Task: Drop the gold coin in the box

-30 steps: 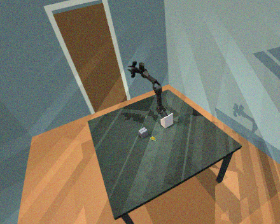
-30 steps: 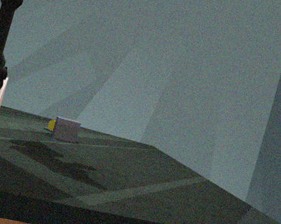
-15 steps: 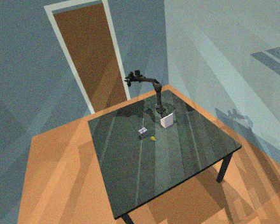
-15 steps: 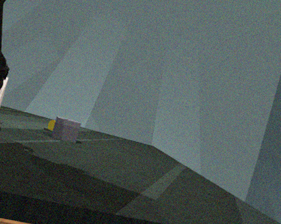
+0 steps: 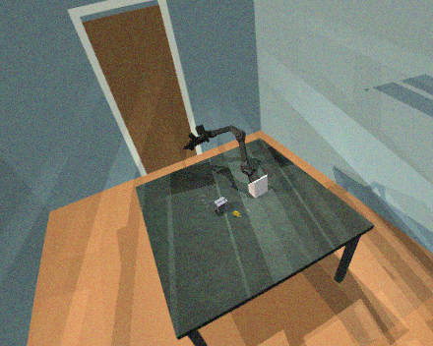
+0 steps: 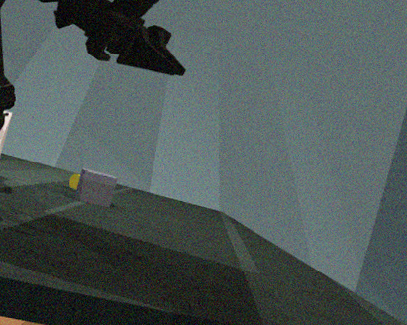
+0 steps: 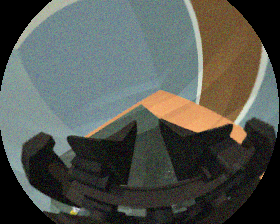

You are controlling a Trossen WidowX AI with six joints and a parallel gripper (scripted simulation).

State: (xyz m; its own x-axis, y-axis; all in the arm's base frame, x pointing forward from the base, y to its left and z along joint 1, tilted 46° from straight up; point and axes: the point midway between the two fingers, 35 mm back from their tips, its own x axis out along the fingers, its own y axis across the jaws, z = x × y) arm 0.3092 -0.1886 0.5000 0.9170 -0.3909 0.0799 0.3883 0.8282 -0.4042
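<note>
The coin is 63 cm to the left of my gripper tip, 26 cm below it and 13 cm behind it.
</note>
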